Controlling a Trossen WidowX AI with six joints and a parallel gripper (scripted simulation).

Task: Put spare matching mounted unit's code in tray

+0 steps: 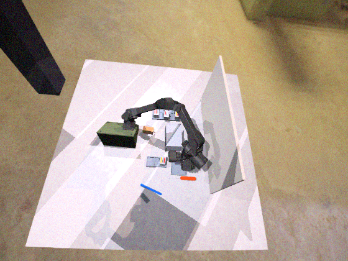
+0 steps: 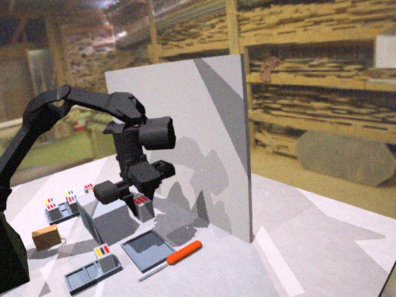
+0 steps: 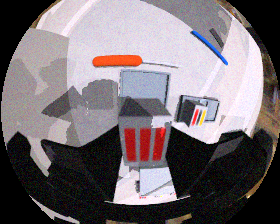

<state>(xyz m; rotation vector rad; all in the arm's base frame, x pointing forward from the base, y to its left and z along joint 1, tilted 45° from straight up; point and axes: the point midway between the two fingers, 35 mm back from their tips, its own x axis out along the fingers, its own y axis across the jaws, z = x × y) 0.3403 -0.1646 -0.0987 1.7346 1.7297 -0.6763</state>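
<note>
Now: the blue-grey tray 110 mm below my gripper tip and 10 mm behind it. The rest, counted from my gripper tip: mounted grey unit: 180 mm to the left, 70 mm below, 60 mm behind; then holder: 150 mm behind, 110 mm below, 20 mm to the left; then spare: 20 mm above.
</note>
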